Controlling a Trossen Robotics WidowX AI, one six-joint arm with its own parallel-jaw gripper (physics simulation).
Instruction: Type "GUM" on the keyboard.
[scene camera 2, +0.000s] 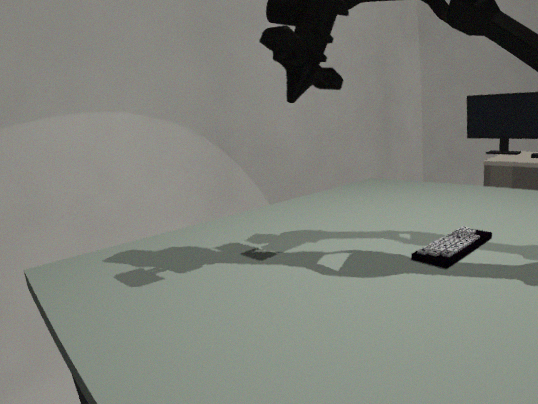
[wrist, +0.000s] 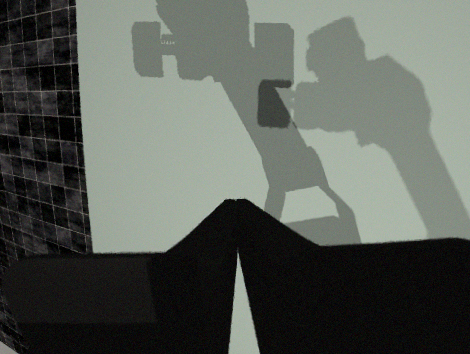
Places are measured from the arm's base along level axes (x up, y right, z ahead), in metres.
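Pixels of known places: gripper, between the fingertips: (scene camera 2: 290, 102) (wrist: 235, 209).
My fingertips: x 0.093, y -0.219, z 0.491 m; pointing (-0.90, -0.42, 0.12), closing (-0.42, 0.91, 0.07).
Behind a point stands the place of what it marks.
A small keyboard (scene camera 2: 446, 246) @[y -0.097, x -0.167, z 0.249 m] with a black case and pale keys lies flat on the table at the right in the scene view. It does not show in the wrist view, and its letters are too small to read. My black gripper (scene camera 2: 292, 101) @[y -0.219, x 0.093, z 0.491 m] (wrist: 235, 209) @[y -0.219, x 0.093, z 0.491 m] is shut, with its fingertips together and nothing between them. It points down, high above the table, well to the left of the keyboard in the scene view.
The pale green table (scene camera 2: 300, 340) @[y -0.443, x -0.185, z 0.281 m] (wrist: 150, 165) @[y -0.488, x -0.185, z 0.428 m] carries several arm shadows. Its edge runs along the left of the wrist view, beside a dark tiled floor (wrist: 40, 125). A monitor (scene camera 2: 502, 116) stands on a separate cabinet (scene camera 2: 510, 174) in the right background.
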